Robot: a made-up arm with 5 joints. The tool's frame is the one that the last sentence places.
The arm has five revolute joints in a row. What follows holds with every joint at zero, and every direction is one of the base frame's. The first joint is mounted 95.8 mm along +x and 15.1 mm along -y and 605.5 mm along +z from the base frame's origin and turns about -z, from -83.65 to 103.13 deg. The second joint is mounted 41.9 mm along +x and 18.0 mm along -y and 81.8 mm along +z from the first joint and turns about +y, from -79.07 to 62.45 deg. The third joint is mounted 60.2 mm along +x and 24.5 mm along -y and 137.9 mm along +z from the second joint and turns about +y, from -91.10 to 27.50 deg. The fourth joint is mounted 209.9 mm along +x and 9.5 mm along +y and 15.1 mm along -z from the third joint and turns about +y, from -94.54 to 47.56 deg. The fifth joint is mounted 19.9 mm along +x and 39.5 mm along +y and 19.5 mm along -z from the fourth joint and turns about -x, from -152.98 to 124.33 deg. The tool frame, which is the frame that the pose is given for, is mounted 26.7 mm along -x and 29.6 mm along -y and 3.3 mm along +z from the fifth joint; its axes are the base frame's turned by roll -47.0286, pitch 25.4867 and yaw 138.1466 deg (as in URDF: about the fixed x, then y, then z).
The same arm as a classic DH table. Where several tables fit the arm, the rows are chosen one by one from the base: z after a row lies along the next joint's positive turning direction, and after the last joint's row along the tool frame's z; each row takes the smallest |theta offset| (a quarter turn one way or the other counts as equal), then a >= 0, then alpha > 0; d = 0 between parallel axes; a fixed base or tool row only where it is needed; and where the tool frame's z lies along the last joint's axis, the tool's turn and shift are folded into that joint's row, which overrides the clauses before.
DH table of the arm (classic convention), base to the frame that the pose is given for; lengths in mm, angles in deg. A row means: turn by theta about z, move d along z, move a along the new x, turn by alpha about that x. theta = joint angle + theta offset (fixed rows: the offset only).
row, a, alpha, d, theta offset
base (fixed), 97, 180, 0, -8.96
joint 1, 41.9, 90, -687.3, -8.96
joint 2, 150.5, 0, 0, -66.42
joint 3, 210.4, 0, 0, 70.53
joint 4, 19.5, -90, 6.5, 85.89
joint 5, 24.1, -45.03, -10.7, 60.42
tool (fixed), 0, 0, 24.7, -108.14
Joint limits (deg, base to tool): -83.65..103.13 -79.07..62.45 -91.1..27.5 -94.54..47.56 -152.98..124.33

